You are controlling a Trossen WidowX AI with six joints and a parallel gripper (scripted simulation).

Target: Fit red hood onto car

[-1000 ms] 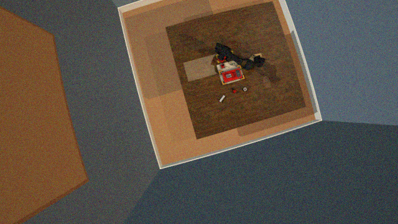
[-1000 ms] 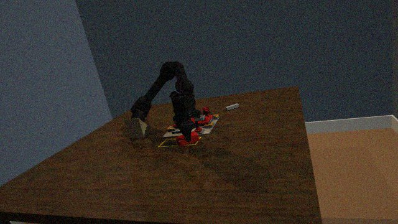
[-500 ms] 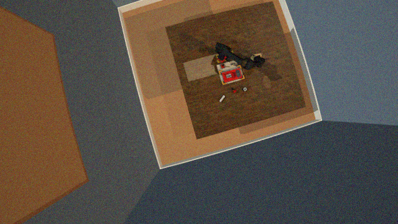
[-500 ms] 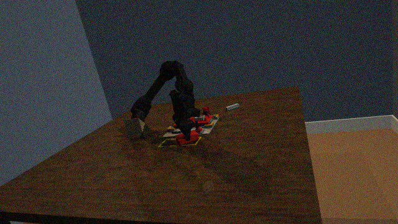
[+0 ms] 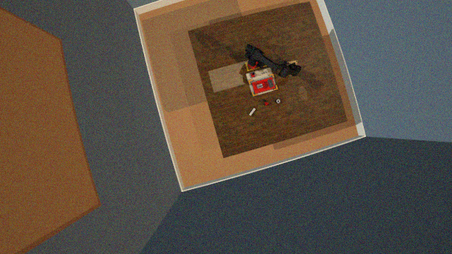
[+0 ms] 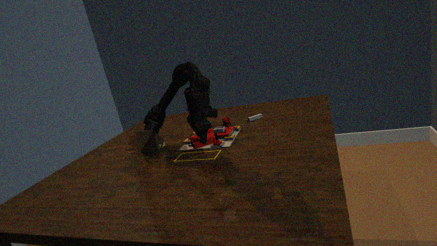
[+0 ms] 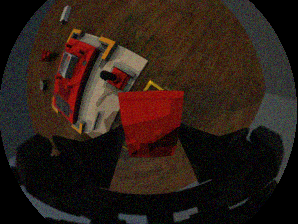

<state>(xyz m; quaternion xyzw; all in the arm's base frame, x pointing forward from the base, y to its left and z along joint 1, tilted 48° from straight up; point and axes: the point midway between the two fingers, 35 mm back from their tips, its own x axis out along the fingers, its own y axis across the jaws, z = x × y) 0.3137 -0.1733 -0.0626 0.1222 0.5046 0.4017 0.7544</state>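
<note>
Now: gripper tip 190 mm to the right of the grey jig, 50 mm above it and 10 mm past it. The rest, counted from my gripper tip: grey wheel 410 mm to the left, 90 mm behind, 50 mm below; then white bar 410 mm to the left, 170 mm ahead, 50 mm below; then red hood 10 mm above.
</note>
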